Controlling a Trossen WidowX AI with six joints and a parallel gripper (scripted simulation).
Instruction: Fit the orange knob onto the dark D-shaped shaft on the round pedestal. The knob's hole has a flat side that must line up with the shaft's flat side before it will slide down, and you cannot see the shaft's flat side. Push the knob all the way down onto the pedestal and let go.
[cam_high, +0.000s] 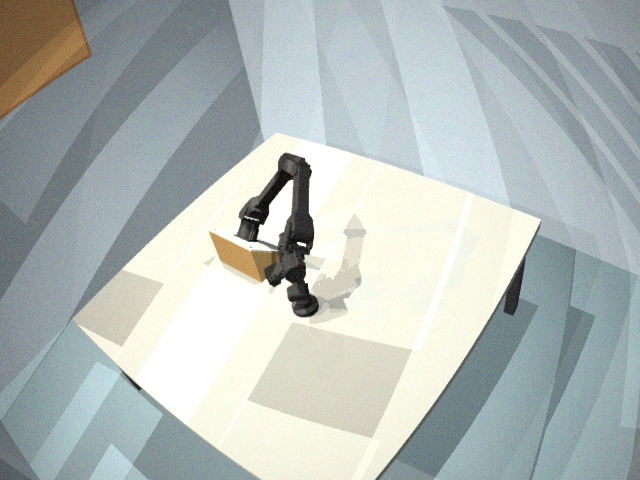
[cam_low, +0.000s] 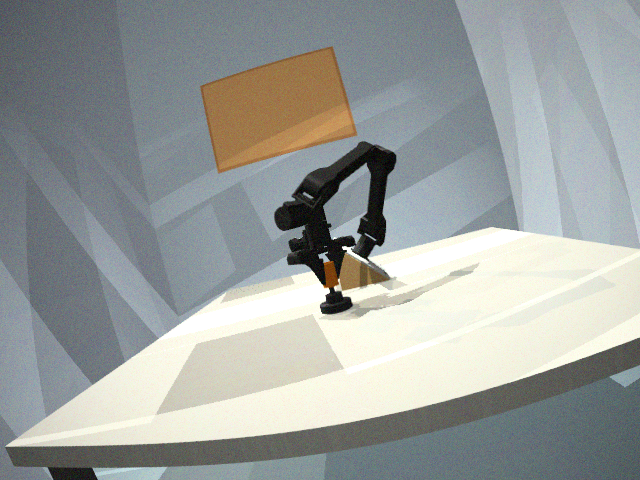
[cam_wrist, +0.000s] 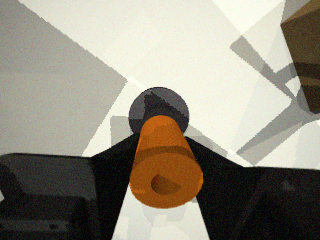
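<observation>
Now: gripper tip 2 cm below the orange knob. Round my gripper tip: round dark pedestal 4 cm below.
</observation>
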